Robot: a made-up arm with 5 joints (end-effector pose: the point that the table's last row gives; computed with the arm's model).
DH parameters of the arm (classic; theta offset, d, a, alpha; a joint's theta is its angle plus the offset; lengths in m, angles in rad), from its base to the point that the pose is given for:
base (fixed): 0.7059 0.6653 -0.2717 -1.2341
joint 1: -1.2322 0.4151 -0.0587 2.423
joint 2: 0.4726 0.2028 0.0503 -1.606
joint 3: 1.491 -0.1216 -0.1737 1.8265
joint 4: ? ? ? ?
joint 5: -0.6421 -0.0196 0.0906 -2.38
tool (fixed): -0.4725 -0.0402 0 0
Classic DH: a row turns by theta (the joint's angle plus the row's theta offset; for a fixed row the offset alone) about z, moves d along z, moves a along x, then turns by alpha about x.
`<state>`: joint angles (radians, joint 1 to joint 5).
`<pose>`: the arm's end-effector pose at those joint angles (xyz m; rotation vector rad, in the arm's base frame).
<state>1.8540 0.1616 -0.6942 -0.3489 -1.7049</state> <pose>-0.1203 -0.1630 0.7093 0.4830 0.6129 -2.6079</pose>
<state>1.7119 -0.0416 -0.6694 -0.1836 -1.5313</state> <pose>-0.1649 -0.1935 0.7294 0.3213 0.6602 -2.8354</pose>
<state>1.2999 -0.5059 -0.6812 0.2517 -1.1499</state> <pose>-0.2905 -0.2408 0.7562 0.0226 -0.9600 2.6521</pose>
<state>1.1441 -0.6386 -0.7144 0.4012 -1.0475</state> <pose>-0.3325 -0.2470 0.7528 0.0612 -1.1282 2.4254</pose>
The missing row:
joint 4: 1.5398 0.1197 -0.0248 1.689
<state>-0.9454 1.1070 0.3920 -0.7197 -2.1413</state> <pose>-0.7215 -0.2757 0.6424 -2.4779 1.3633 -0.4892</pose>
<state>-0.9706 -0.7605 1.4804 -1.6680 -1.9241</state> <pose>-0.3084 -0.1931 0.9289 1.6502 -1.6489 -1.1492</pose>
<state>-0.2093 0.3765 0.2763 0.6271 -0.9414</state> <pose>-0.3892 -0.2405 0.8531 1.3895 1.1364 -1.5477</pose>
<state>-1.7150 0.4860 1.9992 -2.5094 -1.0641</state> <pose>-0.6360 0.0633 0.6817 -0.0663 1.6171 -0.6293</pose>
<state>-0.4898 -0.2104 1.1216 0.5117 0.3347</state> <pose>-0.4336 -0.1770 0.9168 0.2549 -0.1328 2.9384</pose>
